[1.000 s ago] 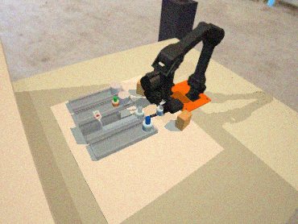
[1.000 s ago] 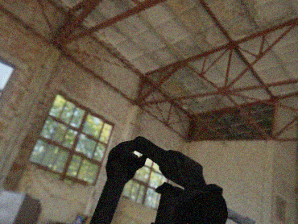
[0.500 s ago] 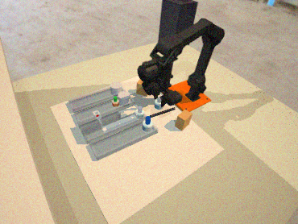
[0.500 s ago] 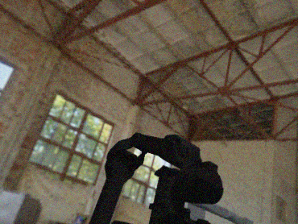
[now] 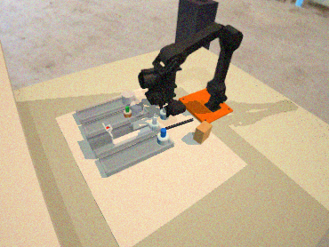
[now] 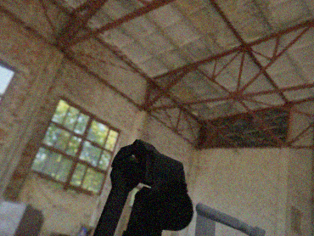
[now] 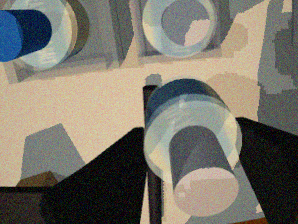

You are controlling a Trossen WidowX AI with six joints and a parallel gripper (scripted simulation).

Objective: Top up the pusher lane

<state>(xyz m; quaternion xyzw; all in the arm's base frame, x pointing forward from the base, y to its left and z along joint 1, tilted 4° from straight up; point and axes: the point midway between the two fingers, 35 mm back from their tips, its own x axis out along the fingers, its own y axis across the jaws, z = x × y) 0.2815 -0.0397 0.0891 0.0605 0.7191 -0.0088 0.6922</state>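
My gripper tip is now 7 cm past the thin black strip, 7 cm above it and 3 cm to the right of it. The rest, counted from my gripper tip: sprung lane: 19 cm ahead, 6 cm below, 5 cm to the right.
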